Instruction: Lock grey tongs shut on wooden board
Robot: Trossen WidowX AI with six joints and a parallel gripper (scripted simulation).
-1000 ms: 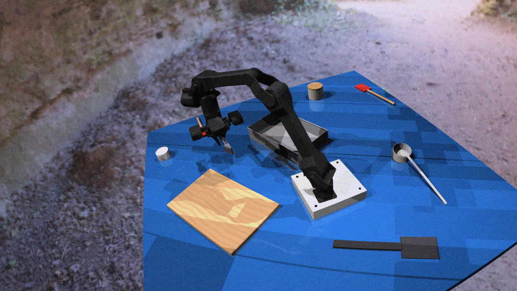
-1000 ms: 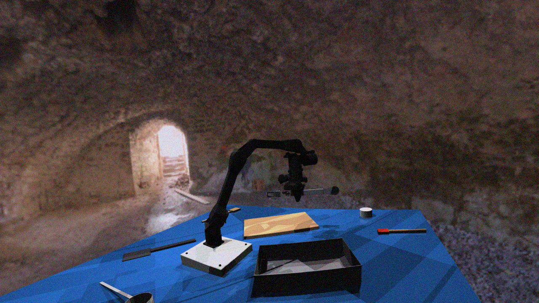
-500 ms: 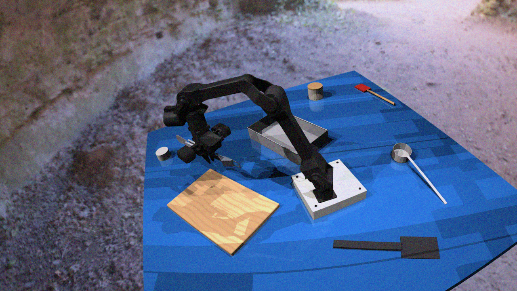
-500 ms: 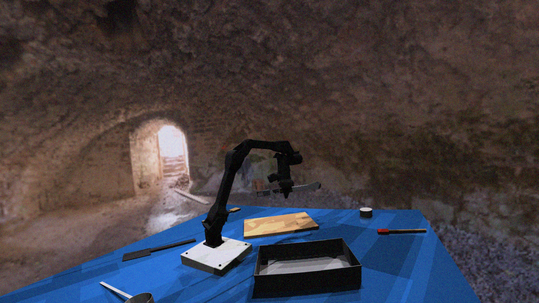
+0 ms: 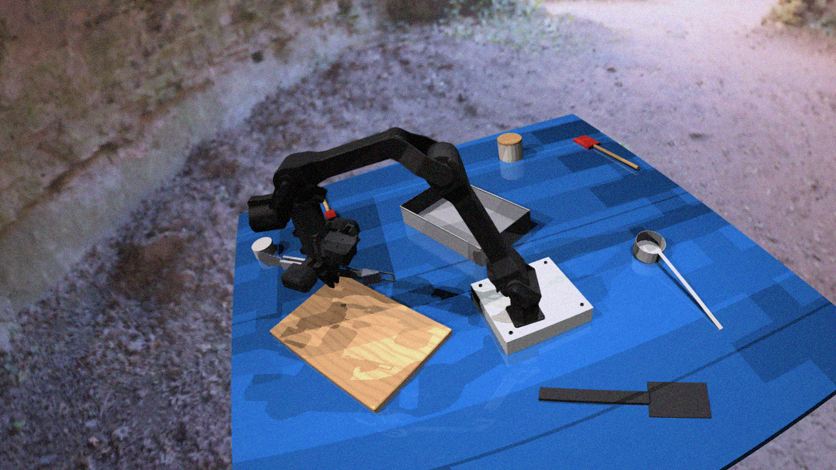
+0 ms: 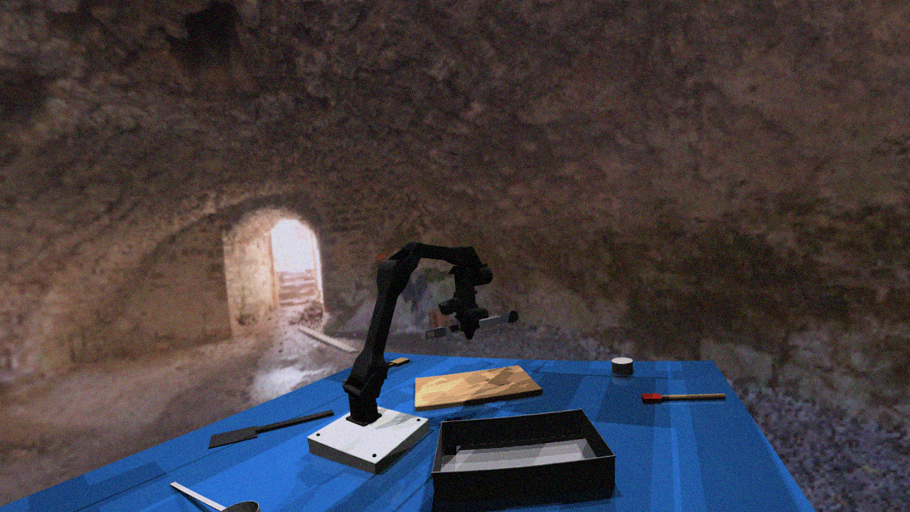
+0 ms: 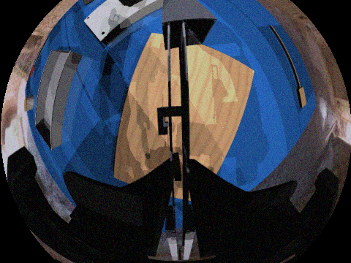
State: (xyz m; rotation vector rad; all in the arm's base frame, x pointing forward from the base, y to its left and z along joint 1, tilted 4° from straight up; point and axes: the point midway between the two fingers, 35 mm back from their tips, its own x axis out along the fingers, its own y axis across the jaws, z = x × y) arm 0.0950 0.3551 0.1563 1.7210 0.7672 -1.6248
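Right now the wooden board is 150 mm below my gripper tip. The rest, counted from my gripper tip: white cylinder 410 mm ahead, 240 mm to the left, 140 mm below; black spatula 360 mm behind, 480 mm to the right, 150 mm below; roasting tin 280 mm ahead, 330 mm to the right, 130 mm below.
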